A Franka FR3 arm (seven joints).
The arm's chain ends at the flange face. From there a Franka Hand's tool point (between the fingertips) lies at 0.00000 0.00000 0.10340 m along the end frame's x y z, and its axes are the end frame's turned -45 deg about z.
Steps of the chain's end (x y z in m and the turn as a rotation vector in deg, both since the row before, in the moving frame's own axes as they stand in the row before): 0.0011 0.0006 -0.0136 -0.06 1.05 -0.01; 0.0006 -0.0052 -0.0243 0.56 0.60 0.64
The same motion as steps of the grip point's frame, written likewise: 0.0016 0.0026 -0.0136 -0.78 0.70 -0.01; 0.0056 -0.0032 -0.0243 -0.03 0.82 0.64
